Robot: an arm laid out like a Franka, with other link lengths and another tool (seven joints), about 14 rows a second.
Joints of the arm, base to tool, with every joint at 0 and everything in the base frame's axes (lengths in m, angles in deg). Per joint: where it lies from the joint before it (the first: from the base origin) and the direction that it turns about. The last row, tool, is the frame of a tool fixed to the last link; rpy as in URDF.
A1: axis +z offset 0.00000 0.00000 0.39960
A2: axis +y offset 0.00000 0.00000 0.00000
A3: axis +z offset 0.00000 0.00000 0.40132
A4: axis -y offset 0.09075 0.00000 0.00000
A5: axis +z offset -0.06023 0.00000 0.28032
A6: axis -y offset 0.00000 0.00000 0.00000
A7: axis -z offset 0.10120 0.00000 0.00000
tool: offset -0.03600 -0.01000 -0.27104 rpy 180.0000 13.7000 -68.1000
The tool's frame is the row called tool.
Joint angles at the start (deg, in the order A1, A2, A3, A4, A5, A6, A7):
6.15 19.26 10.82 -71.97 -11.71 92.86 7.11
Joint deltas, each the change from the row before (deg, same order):
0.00 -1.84 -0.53 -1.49 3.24 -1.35 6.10
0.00 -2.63 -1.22 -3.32 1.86 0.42 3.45
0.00 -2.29 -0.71 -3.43 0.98 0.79 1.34
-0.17 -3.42 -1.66 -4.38 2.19 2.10 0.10
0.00 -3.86 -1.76 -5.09 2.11 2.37 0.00
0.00 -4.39 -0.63 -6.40 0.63 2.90 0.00
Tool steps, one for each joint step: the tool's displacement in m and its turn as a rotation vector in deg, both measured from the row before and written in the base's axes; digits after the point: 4 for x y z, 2 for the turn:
-0.0208 0.0102 0.0047 2.70 1.12 -6.68
-0.0178 -0.0021 0.0041 1.09 0.37 -4.45
-0.0154 -0.0028 0.0007 0.39 0.42 -1.88
-0.0158 -0.0070 0.0056 1.66 -0.71 -1.80
-0.0190 -0.0073 0.0043 1.70 -0.77 -1.77
-0.0245 -0.0056 -0.0004 0.40 -0.81 -0.63

